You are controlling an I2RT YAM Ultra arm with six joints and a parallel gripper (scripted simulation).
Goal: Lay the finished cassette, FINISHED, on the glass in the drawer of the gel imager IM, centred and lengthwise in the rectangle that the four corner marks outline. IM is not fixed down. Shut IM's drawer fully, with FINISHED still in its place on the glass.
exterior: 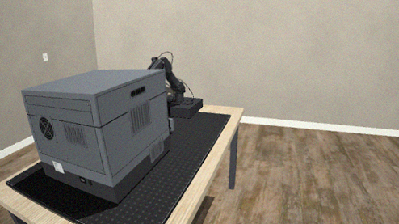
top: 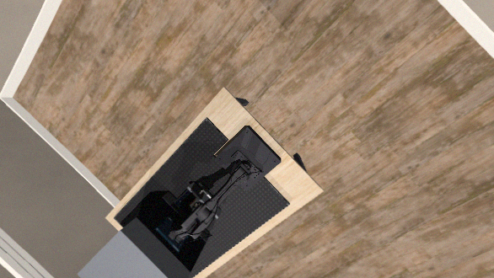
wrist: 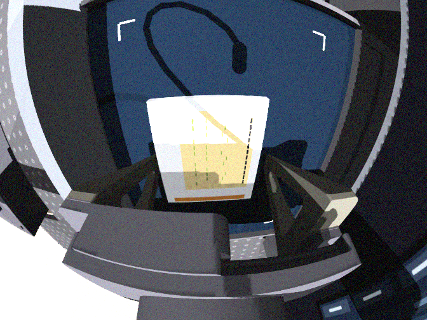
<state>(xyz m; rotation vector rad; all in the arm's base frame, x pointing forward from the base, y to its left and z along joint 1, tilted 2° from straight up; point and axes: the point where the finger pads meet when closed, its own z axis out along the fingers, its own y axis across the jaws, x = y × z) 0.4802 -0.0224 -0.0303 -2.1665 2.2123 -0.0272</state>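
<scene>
Right now the imager drawer is 20 mm ahead of my hand. From my hand the other things lie so: finished cassette (10 mm below).
</scene>
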